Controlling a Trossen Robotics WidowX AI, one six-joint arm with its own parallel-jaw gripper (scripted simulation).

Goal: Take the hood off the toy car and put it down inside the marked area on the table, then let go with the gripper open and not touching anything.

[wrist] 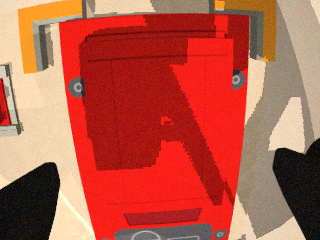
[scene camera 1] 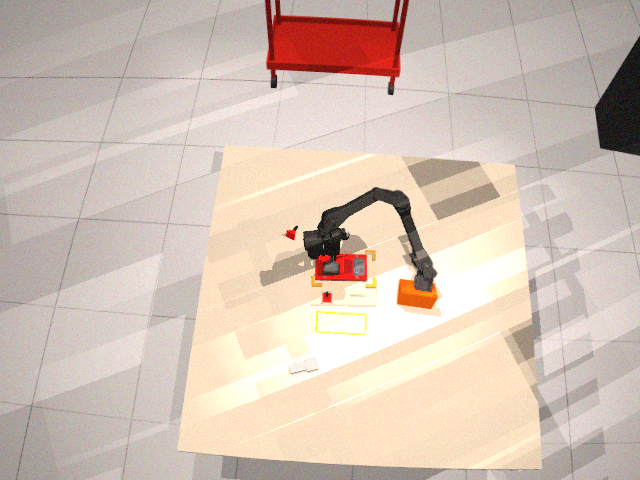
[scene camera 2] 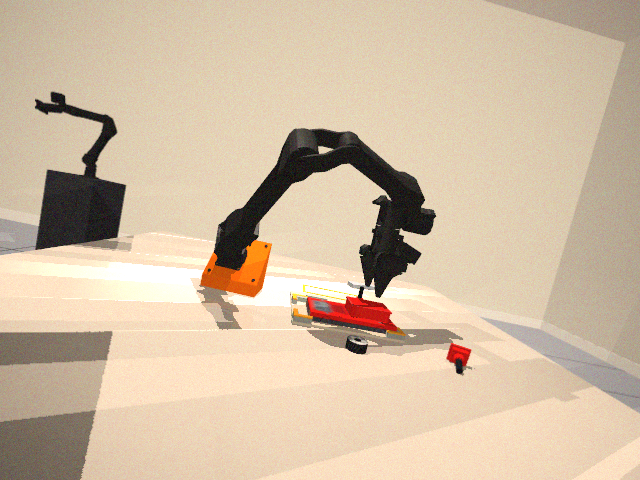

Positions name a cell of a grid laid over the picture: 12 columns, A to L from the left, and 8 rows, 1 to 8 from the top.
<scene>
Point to a hood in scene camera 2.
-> G6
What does my gripper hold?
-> Nothing.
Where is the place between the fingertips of my gripper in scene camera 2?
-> G5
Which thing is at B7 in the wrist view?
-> My gripper.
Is my gripper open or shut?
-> Open.
</scene>
